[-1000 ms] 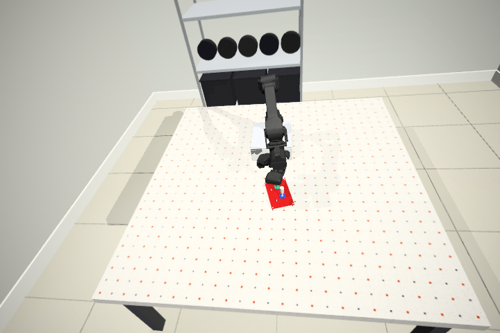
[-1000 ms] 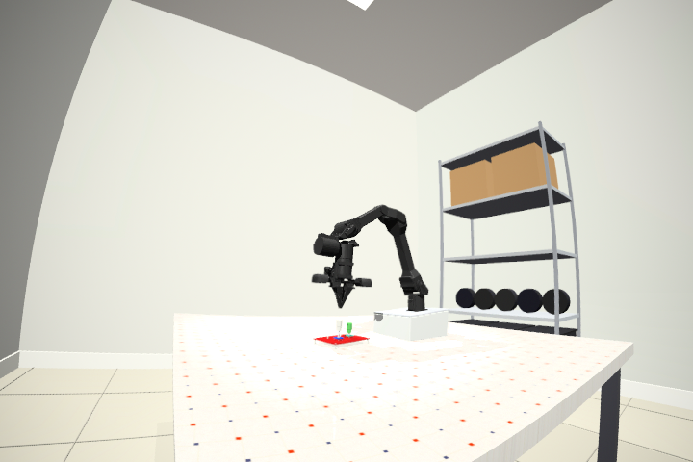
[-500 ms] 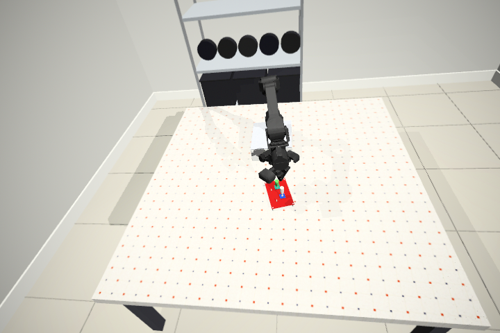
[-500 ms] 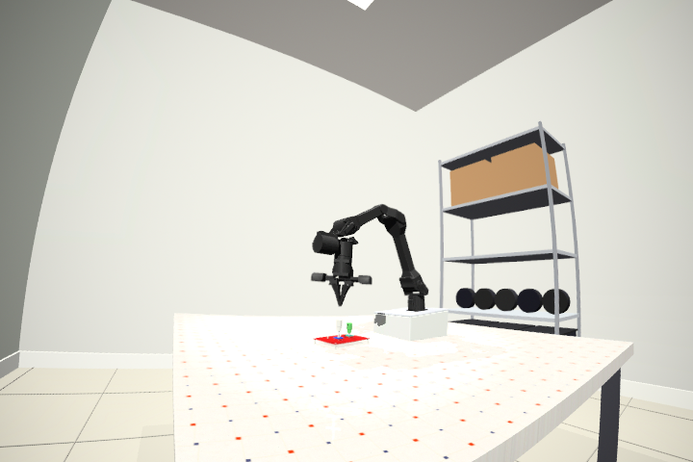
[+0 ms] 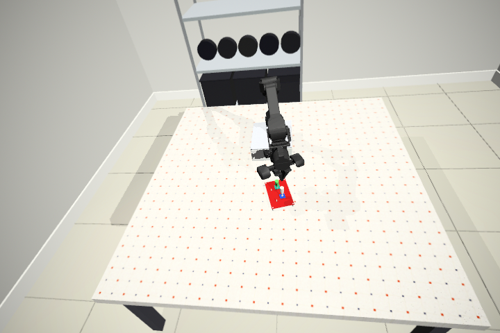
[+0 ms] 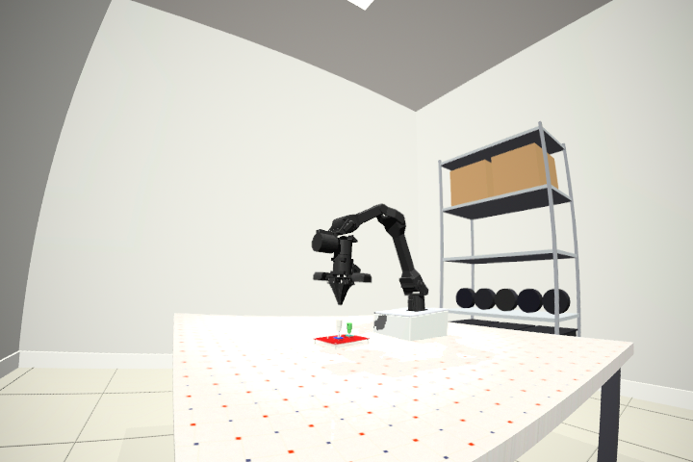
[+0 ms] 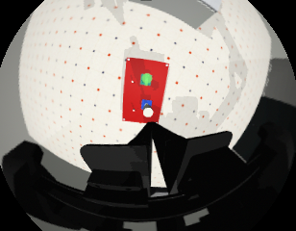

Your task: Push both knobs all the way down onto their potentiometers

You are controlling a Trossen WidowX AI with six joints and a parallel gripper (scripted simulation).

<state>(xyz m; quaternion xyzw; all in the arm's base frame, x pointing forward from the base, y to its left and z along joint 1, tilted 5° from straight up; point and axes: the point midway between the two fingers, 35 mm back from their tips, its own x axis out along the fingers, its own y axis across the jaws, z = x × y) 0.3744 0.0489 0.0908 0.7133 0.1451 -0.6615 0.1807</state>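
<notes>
My gripper tip is 7 cm above the pale knob. From my gripper tip the other things lie so: green knob (5 cm behind, 3 cm to the right, 8 cm below).
</notes>
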